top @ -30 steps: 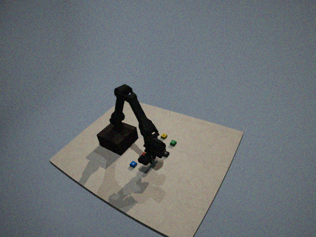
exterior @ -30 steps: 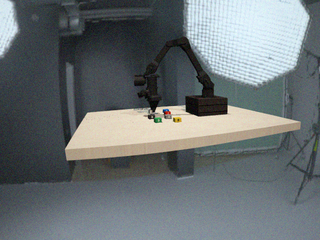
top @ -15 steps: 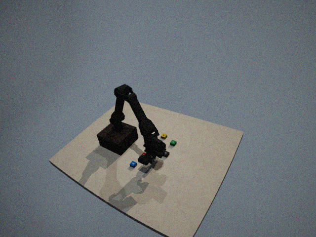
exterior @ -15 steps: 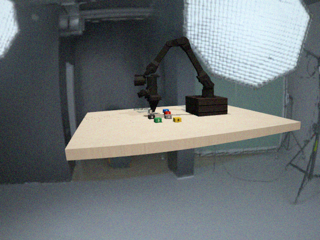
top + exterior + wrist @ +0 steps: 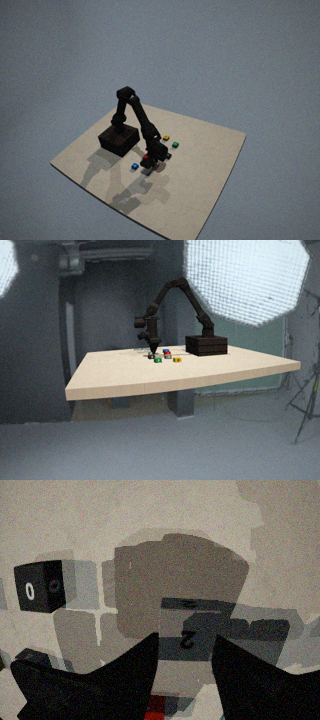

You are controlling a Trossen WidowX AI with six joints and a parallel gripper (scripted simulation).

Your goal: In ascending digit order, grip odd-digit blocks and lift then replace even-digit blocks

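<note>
Right now the white block is 10 mm ahead of my gripper tip. From my gripper tip the other things lie so: red block 80 mm behind, 10 mm to the left; then blue block 90 mm to the right, 80 mm behind; then grey block 120 mm to the left, 70 mm behind.
</note>
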